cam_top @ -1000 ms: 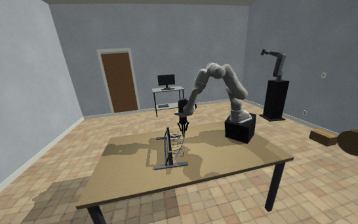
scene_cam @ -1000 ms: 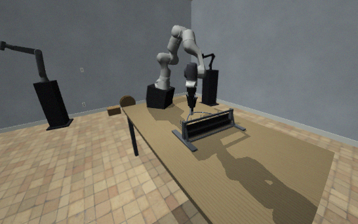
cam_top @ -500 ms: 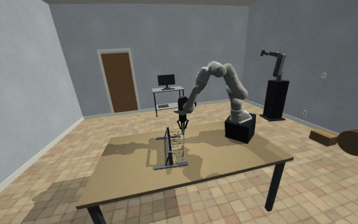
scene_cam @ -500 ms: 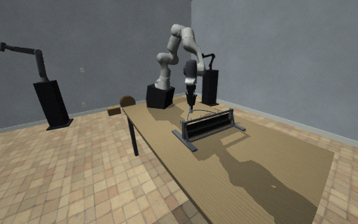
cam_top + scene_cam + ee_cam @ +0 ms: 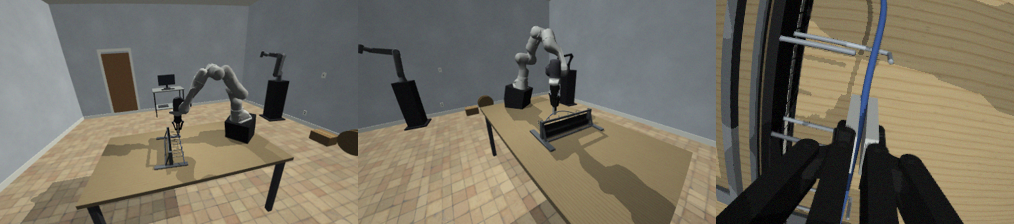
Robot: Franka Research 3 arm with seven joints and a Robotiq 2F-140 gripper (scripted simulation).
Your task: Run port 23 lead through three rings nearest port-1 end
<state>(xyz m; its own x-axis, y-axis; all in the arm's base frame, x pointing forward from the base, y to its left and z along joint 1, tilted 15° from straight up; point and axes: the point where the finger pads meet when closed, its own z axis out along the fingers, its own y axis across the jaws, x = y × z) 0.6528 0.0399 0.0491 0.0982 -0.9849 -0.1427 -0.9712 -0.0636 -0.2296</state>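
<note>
The rack is 10 cm ahead of my hand, 8 cm below it and 6 cm to the left of it.
</note>
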